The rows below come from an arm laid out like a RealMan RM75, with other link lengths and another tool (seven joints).
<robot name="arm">
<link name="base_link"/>
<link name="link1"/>
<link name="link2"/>
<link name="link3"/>
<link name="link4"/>
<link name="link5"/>
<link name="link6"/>
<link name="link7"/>
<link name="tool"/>
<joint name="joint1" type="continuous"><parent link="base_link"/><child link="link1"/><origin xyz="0 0 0.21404"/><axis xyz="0 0 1"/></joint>
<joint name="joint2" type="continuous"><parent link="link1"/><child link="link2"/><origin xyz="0 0 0" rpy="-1.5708 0 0"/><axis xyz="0 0 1"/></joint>
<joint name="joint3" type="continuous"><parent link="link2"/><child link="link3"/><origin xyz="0 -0.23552 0" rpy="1.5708 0 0"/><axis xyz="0 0 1"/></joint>
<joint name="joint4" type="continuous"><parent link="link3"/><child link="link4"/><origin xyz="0 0 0" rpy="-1.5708 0 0"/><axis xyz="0 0 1"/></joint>
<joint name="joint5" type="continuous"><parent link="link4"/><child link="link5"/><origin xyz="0 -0.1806 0" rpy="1.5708 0 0"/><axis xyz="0 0 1"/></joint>
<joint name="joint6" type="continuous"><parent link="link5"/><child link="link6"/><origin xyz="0 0 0" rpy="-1.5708 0 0"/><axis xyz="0 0 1"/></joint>
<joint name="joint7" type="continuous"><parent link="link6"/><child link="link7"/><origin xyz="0 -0.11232 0" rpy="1.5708 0 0"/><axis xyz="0 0 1"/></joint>
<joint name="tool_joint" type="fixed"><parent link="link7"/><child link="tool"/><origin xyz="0.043 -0.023 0.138" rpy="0 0.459 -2.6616"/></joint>
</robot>
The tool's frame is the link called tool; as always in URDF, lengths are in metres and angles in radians. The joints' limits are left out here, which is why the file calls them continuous.
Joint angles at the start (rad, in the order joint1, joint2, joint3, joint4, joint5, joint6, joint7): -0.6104 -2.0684 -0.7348 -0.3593 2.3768 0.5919 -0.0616
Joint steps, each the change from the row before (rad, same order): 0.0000 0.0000 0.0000 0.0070 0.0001 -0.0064 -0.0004; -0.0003 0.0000 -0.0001 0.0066 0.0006 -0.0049 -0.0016; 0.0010 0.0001 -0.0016 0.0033 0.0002 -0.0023 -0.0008; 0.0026 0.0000 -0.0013 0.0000 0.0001 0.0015 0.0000; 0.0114 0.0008 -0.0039 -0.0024 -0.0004 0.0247 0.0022; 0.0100 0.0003 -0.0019 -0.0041 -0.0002 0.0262 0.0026; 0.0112 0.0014 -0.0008 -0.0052 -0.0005 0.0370 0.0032; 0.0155 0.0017 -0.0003 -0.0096 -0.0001 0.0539 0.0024; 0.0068 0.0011 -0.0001 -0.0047 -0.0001 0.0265 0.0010; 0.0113 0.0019 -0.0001 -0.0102 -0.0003 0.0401 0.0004; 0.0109 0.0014 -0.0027 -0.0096 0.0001 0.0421 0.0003; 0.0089 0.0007 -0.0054 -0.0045 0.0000 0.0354 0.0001; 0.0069 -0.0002 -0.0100 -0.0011 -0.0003 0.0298 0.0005; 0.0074 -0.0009 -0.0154 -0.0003 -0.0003 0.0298 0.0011; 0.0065 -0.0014 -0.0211 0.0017 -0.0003 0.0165 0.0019; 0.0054 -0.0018 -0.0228 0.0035 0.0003 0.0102 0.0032
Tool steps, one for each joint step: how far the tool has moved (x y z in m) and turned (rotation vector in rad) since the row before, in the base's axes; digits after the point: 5 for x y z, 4 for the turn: -0.00398 -0.00006 -0.00023 -0.0021 0.0082 0.0090; -0.00338 0.00001 -0.00005 -0.0016 0.0064 0.0077; -0.00231 -0.00003 0.00040 0.0005 0.0024 0.0057; -0.00094 -0.00038 0.00047 0.0016 -0.0013 0.0020; 0.00058 -0.00137 0.00427 0.0154 -0.0128 -0.0073; 0.00242 -0.00148 0.00373 0.0144 -0.0135 -0.0120; 0.00427 -0.00167 0.00554 0.0200 -0.0172 -0.0200; 0.00726 -0.00284 0.00789 0.0282 -0.0278 -0.0307; 0.00377 -0.00136 0.00415 0.0142 -0.0135 -0.0157; 0.00608 -0.00246 0.00641 0.0214 -0.0236 -0.0240; 0.00622 -0.00249 0.00742 0.0245 -0.0253 -0.0244; 0.00379 -0.00192 0.00722 0.0234 -0.0202 -0.0170; 0.00210 -0.00109 0.00744 0.0243 -0.0174 -0.0106; 0.00115 -0.00086 0.00871 0.0286 -0.0187 -0.0073; -0.00214 0.00025 0.00789 0.0258 -0.0135 0.0052; -0.00348 0.00062 0.00705 0.0236 -0.0090 0.0100
